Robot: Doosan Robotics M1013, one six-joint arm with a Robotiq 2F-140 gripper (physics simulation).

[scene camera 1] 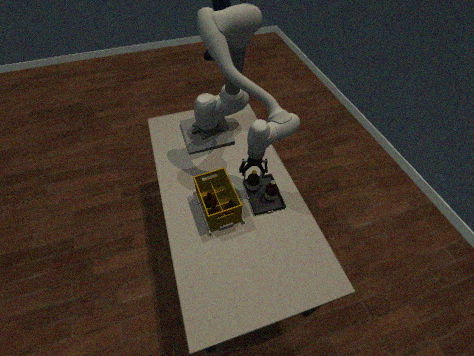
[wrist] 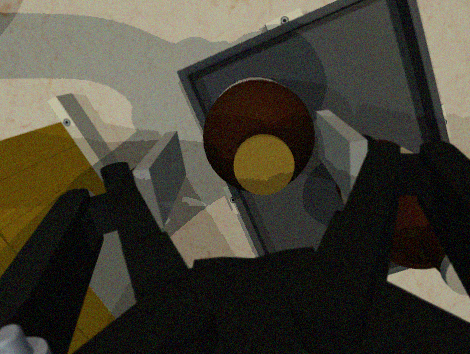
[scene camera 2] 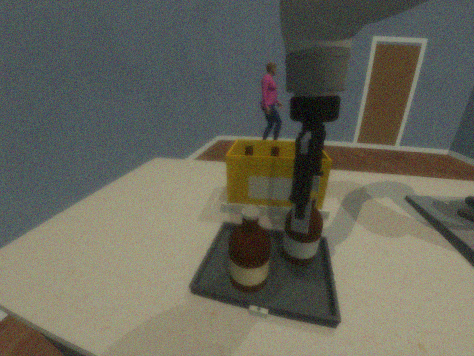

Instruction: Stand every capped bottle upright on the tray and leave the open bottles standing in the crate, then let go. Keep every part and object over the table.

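Where they show: gripper, between the fingertips: point(scene camera 1: 252, 178) point(scene camera 2: 304, 216); arm's base, origin of its link: point(scene camera 1: 208, 127).
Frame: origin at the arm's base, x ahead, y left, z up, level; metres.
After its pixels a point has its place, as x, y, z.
Note:
A brown bottle with a yellow cap point(scene camera 1: 253, 181) @[0.628, -0.005, 0.075] point(scene camera 2: 302, 247) @[0.610, 0.047, 0.023] point(wrist: 257, 107) @[0.583, 0.024, 0.084] stands upright on the dark tray point(scene camera 1: 266, 204) @[0.746, 0.020, -0.031] point(scene camera 2: 300, 295) @[0.622, 0.111, -0.031] point(wrist: 360, 65) @[0.618, 0.109, -0.031], near one corner. A second brown bottle with a white cap point(scene camera 1: 271, 191) @[0.737, 0.047, 0.074] point(scene camera 2: 249, 252) @[0.716, 0.101, 0.069] stands upright on the tray too; part of it shows in the wrist view point(wrist: 415, 235) @[0.703, 0.057, 0.088]. My gripper point(scene camera 1: 254, 175) @[0.600, 0.005, 0.066] point(scene camera 2: 300, 222) @[0.600, 0.005, 0.066] point(wrist: 248, 144) @[0.600, 0.005, 0.066] is open around the yellow-capped bottle, with a gap on each side. The yellow crate point(scene camera 1: 225, 220) @[0.755, -0.259, 0.038] point(scene camera 2: 237, 180) @[0.738, -0.161, 0.067] point(wrist: 40, 165) @[0.524, -0.131, 0.047] holds dark bottles point(scene camera 1: 211, 200) point(scene camera 2: 249, 150); their necks show above its rim in scene camera 2.
The crate stands beside the tray, a short gap away. The arm's base plate point(scene camera 1: 212, 146) @[0.173, -0.054, -0.015] point(scene camera 2: 425, 215) @[0.168, -0.108, -0.028] lies at the table's other end. The white table's edge point(scene camera 1: 303, 195) @[0.802, 0.240, -0.036] runs near the tray. A person in pink point(scene camera 2: 270, 92) is beyond the table.

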